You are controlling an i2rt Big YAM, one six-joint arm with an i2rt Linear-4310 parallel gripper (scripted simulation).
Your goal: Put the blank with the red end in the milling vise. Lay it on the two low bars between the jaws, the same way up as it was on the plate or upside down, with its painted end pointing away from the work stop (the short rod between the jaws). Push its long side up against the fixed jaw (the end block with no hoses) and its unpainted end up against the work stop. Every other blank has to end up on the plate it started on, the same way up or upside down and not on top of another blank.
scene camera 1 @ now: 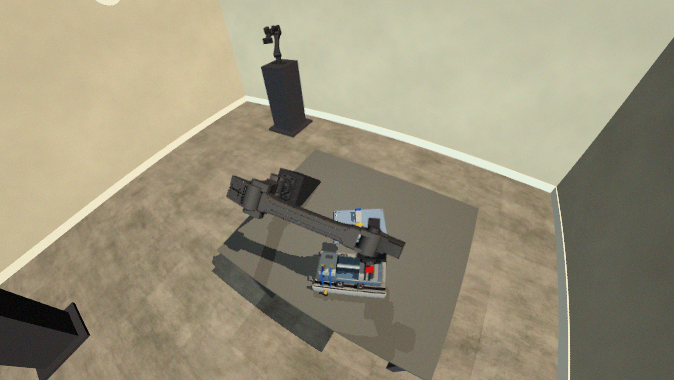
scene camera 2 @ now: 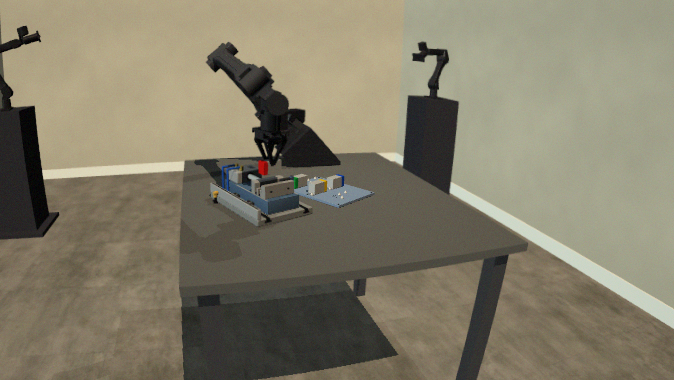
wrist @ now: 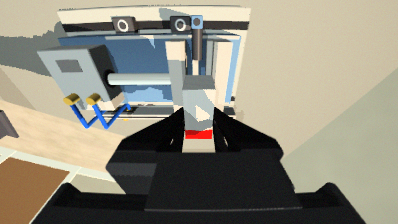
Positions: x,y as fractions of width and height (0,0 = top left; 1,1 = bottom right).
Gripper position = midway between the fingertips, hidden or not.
In view: the gripper (wrist: 0.50,0.50), a light blue plate (scene camera 2: 0.49,0.52) and a fixed jaw (wrist: 0.56,0.22).
